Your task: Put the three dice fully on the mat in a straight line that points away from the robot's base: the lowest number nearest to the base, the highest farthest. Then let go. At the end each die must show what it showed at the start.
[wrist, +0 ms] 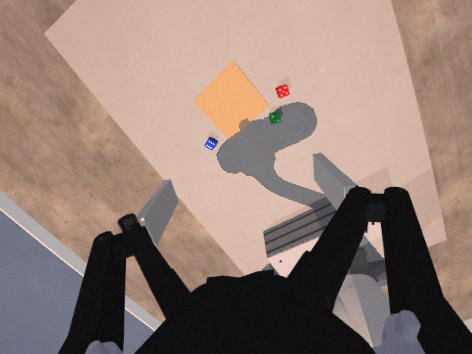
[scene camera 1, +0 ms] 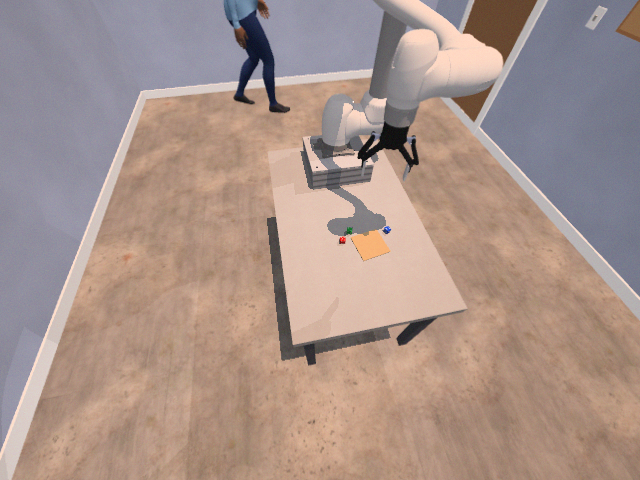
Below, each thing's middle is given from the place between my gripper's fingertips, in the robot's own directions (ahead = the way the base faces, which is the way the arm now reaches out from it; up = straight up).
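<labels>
My hand is 39 cm above the orange mat (scene camera 1: 370,244), and 4 cm short of it.
</labels>
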